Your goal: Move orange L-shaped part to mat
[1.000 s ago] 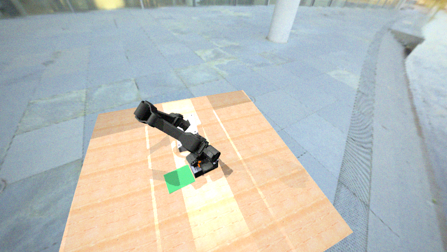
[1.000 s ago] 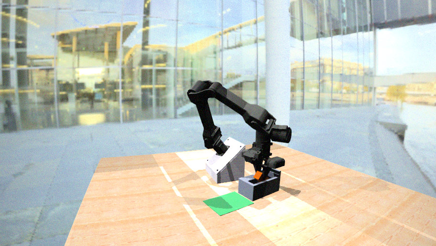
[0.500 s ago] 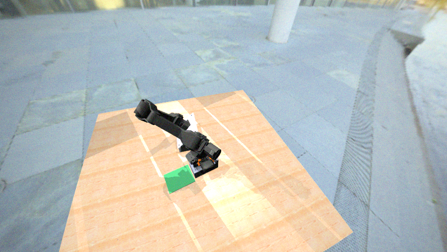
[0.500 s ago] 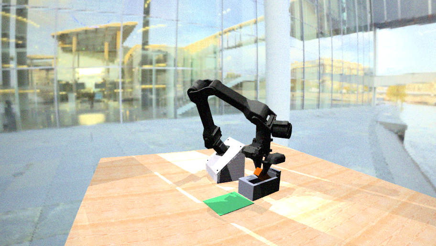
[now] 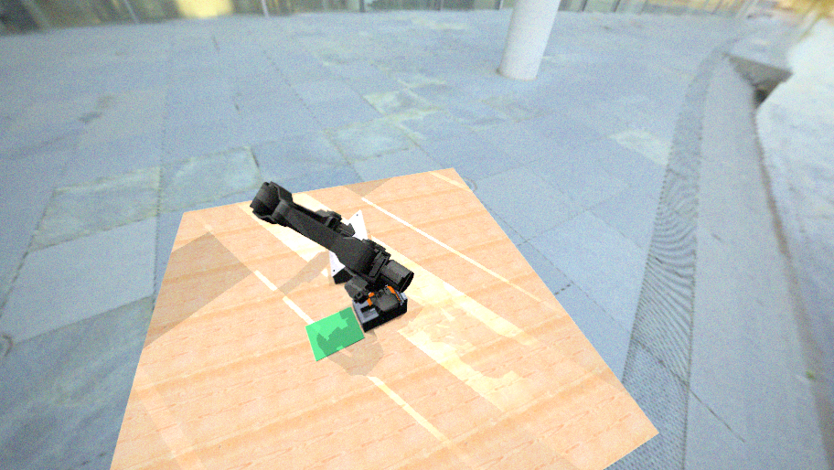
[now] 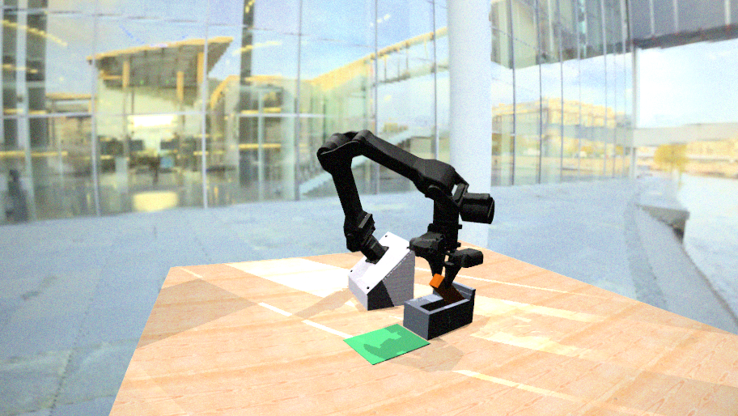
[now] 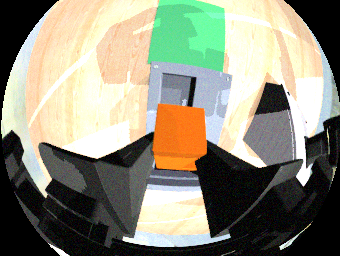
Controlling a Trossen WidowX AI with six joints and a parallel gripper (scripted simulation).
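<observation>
My gripper tip is 1 cm past the green mat, 14 cm to the left of it and 12 cm above it. From my gripper tip the other things lie so: orange L-shaped part: 2 cm behind, 3 cm to the left, 3 cm below.
</observation>
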